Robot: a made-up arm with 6 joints. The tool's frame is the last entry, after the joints. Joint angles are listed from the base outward.
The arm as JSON. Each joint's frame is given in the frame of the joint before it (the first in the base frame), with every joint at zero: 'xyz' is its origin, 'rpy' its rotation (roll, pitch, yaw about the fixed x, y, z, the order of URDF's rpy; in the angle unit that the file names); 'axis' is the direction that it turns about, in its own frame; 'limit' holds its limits. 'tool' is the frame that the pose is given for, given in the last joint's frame.
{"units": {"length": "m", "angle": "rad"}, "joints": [
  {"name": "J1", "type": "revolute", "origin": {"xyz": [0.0, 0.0, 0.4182], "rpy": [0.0, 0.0, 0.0]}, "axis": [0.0, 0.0, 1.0], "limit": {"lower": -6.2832, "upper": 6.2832}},
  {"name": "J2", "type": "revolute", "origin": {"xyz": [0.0, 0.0, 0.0], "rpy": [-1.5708, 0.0, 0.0]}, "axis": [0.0, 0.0, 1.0], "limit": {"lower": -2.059, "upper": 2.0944}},
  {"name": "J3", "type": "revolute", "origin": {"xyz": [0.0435, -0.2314, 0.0], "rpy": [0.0, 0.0, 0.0]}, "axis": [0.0, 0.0, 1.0], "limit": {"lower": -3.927, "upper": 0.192}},
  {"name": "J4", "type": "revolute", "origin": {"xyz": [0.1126, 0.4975, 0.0], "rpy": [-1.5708, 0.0, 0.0]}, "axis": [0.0, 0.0, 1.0], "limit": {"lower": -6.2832, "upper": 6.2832}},
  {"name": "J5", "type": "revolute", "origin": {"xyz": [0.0, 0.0, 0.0], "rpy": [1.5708, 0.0, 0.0]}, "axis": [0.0, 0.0, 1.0], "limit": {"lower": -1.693, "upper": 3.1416}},
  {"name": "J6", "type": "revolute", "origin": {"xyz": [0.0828, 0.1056, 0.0], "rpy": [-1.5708, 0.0, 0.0]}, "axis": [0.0, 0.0, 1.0], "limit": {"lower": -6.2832, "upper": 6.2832}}
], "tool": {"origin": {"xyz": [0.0, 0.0, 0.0], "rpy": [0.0, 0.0, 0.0]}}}
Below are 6 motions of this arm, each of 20 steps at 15 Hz.
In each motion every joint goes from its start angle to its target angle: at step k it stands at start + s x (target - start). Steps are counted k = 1, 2, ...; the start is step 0. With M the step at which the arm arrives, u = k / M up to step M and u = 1 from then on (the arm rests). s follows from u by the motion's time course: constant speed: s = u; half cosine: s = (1 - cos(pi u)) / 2; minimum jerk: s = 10 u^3 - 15 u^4 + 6 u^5.
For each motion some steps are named. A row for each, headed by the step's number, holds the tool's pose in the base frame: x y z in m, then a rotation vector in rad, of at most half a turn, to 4 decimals.
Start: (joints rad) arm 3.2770 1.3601 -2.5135 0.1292 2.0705 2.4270
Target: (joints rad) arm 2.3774 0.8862 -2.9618 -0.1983 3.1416 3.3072
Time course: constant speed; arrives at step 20
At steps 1, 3, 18, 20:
1: -0.7013 -0.0787 0.2252 2.3377 0.9507 1.1596
3: -0.7074 -0.0111 0.2832 2.4220 0.7493 1.2006
18: -0.4368 0.3688 0.7004 2.2978 -1.1188 1.4550
20: -0.3747 0.3817 0.7479 2.1504 -1.3603 1.4712

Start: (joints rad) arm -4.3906 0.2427 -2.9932 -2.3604 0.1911 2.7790
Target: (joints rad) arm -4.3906 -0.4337 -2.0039 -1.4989 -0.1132 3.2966
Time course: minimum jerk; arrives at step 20
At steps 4, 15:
4: -0.1299 0.2416 1.2288 -0.3122 -0.0931 -0.7702
15: -0.1631 0.2010 1.1856 -0.6636 -0.1590 0.4176

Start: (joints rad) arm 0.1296 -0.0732 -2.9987 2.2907 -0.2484 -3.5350
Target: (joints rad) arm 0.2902 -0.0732 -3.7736 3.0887 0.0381 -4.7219
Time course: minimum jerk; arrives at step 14
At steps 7, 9, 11, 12, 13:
7: -0.1736 -0.0787 1.2073 -0.1384 -0.2279 1.9106
9: -0.2797 -0.0936 1.1605 -0.3427 -0.4410 1.8161
11: -0.3491 -0.1091 1.1134 -0.4527 -0.6195 1.7374
12: -0.3663 -0.1138 1.0992 -0.4763 -0.6694 1.7156
13: -0.3736 -0.1159 1.0928 -0.4859 -0.6913 1.7061

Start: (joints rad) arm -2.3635 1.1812 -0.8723 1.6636 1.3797 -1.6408
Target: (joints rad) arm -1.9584 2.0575 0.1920 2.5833 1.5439 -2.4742
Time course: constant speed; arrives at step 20
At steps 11, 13, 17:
11: 0.2403 0.2269 0.0754 -0.1291 2.2665 -0.7086
13: 0.2517 0.2802 0.1585 -0.1412 2.3058 -0.5058
17: 0.2372 0.3434 0.3422 -0.2397 2.3208 -0.0665

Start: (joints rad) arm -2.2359 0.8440 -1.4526 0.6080 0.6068 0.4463
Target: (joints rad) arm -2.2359 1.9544 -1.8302 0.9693 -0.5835 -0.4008
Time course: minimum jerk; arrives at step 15
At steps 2, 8, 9, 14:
2: -0.4114 -0.5143 0.0802 0.0591 2.9130 -0.3995
8: -0.3731 -0.3708 -0.1536 0.1764 -2.9352 0.2199
9: -0.3522 -0.3237 -0.1935 0.2492 -2.8492 0.1013
14: -0.2775 -0.1840 -0.2670 0.4823 -2.6081 -0.2872

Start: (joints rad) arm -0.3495 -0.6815 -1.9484 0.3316 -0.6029 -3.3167
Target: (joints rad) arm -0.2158 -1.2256 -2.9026 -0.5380 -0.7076 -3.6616
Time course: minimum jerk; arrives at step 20
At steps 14, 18, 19, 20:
14: -0.6873 0.2185 0.7849 0.1782 -1.4656 -1.0061
18: -0.7307 0.2292 0.6460 0.3422 -1.7003 -1.1414
19: -0.7321 0.2295 0.6393 0.3514 -1.7110 -1.1477
20: -0.7323 0.2295 0.6382 0.3529 -1.7127 -1.1486

